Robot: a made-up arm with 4 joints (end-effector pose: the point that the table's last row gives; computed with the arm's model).
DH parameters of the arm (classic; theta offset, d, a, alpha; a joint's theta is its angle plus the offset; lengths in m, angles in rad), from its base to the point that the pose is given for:
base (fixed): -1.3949 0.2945 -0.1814 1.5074
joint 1: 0 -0.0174 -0.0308 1.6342
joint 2: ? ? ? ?
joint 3: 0 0.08 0.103 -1.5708
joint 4: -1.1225 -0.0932 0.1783 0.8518
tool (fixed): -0.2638 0.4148 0 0
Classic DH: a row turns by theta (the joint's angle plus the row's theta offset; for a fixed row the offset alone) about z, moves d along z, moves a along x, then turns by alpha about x.
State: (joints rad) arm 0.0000 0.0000 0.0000 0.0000
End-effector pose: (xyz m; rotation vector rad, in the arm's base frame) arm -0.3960 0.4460 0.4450 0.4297 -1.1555 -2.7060
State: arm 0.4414 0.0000 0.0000 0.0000
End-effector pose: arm -0.4098 0.4683 0.2931 0.4774 -1.6867 -2.3352
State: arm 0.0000 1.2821 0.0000 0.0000
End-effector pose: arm 0.0972 0.6390 0.4450 0.2840 0.9694 1.8996
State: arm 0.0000 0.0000 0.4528 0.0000
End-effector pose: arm -0.3960 0.5145 0.3827 0.3563 -1.7032 -2.3361
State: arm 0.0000 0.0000 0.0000 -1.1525
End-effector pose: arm -0.0338 0.5953 0.4450 0.2258 1.0088 2.0169
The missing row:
joint 2: 0.1759 0.0284 -0.133 -1.5708
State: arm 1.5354 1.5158 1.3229 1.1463
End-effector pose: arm 0.1626 0.5446 -0.0984 1.0407 2.3290 0.8644
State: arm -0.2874 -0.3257 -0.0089 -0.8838
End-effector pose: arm -0.2313 0.4883 0.5536 0.0579 0.8031 2.6837
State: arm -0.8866 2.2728 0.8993 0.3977
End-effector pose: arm 0.4819 0.2320 0.4346 2.2501 0.3193 1.7709
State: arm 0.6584 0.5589 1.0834 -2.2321
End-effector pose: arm 0.3497 0.3524 0.2841 -0.6243 0.9625 -0.2832
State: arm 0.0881 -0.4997 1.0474 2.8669
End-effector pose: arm 0.0567 0.4042 0.6671 -0.3232 0.0576 0.3375
